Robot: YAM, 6 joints.
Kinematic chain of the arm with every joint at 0, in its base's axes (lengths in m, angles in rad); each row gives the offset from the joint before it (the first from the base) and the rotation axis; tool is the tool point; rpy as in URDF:
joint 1: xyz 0 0 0.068 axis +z
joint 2: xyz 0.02 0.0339 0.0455 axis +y
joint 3: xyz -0.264 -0.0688 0 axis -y
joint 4: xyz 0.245 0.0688 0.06 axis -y
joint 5: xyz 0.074 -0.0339 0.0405 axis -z
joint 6: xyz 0.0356 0 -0.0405 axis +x
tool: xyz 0 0 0 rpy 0 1.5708 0
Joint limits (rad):
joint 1: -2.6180..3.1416
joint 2: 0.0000..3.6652
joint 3: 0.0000..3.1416
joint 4: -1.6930..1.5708
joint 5: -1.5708..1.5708
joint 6: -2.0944..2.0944
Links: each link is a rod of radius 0.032 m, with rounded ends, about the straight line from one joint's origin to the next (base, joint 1, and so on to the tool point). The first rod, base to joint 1, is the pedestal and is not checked.
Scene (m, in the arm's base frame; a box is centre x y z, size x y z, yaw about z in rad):
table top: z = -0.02
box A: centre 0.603 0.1 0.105 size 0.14 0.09 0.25 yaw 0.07
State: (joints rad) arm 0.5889 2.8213 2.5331 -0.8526 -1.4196 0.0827
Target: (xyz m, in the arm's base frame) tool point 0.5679 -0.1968 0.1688
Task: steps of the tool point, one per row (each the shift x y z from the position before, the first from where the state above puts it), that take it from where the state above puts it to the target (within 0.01 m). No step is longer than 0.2 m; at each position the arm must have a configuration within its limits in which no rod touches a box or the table.
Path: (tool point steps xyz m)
1: -0.0048 -0.0192 0.1696
2: -0.0524 -0.0469 0.1599
3: -0.0982 -0.0688 0.1320
4: 0.1279 -0.0432 -0.0775
5: 0.1004 -0.0927 -0.0963
6: 0.0543 -0.1264 -0.1109
7: -0.0018 -0.1375 -0.1204

